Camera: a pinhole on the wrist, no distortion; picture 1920 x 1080 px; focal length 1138.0 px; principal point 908.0 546.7 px. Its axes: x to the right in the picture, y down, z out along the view. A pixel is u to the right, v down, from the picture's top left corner.
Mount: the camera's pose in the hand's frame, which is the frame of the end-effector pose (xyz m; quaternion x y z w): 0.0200 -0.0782 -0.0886 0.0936 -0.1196 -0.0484 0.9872
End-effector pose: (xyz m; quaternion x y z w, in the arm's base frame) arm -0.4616 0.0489 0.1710 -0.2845 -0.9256 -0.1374 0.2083
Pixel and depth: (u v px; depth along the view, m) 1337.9 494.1 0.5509
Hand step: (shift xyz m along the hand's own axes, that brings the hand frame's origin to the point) 0.0842 -0.2231 0.4791
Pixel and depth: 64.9 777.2 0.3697
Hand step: -0.3300 -0.0367 0.2166
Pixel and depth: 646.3 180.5 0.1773
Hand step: -0.0671 -0.1599 0.0601
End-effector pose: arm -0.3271 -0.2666 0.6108 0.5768 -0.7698 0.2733 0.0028
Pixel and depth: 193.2 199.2 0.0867
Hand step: -0.0558 -0.1127 -0.0235
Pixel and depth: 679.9 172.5 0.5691
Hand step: -0.2435 -0.3463 0.3916
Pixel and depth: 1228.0 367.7 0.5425
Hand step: 0.0282 -0.2736 0.4468
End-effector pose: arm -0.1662 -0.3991 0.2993 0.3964 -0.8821 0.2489 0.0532
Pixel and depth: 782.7 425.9 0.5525
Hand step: -0.1786 -0.2241 0.4131
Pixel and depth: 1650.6 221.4 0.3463
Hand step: 0.1463 -0.2616 0.2736
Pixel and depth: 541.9 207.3 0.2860
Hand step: -0.1453 -0.2003 0.1466
